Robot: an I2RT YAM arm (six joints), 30 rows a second.
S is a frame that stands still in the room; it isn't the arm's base.
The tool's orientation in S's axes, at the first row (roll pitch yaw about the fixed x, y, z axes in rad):
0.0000 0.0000 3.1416
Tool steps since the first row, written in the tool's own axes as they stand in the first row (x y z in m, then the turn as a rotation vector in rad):
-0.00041 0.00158 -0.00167 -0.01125 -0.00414 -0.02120
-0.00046 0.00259 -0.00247 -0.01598 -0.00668 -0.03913
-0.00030 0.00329 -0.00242 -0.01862 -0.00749 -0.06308
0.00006 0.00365 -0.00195 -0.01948 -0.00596 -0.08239
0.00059 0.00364 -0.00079 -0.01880 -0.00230 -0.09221
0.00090 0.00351 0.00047 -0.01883 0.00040 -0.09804
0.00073 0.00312 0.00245 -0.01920 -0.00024 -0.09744
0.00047 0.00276 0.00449 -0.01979 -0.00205 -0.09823
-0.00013 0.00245 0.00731 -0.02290 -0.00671 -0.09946
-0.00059 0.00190 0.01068 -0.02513 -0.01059 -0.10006
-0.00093 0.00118 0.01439 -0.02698 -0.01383 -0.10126
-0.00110 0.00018 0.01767 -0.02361 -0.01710 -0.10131
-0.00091 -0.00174 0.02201 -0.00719 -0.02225 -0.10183
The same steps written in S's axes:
0.00041 -0.00158 -0.00167 0.01125 0.00414 -0.02120
0.00046 -0.00259 -0.00247 0.01598 0.00668 -0.03913
0.00030 -0.00329 -0.00242 0.01862 0.00749 -0.06308
-0.00006 -0.00365 -0.00195 0.01948 0.00596 -0.08239
-0.00059 -0.00364 -0.00079 0.01880 0.00230 -0.09221
-0.00090 -0.00351 0.00047 0.01883 -0.00040 -0.09804
-0.00073 -0.00312 0.00245 0.01920 0.00024 -0.09744
-0.00047 -0.00276 0.00449 0.01979 0.00205 -0.09823
0.00013 -0.00245 0.00731 0.02290 0.00671 -0.09946
0.00059 -0.00190 0.01068 0.02513 0.01059 -0.10006
0.00093 -0.00118 0.01439 0.02698 0.01383 -0.10126
0.00110 -0.00018 0.01767 0.02361 0.01710 -0.10131
0.00091 0.00174 0.02201 0.00719 0.02225 -0.10183

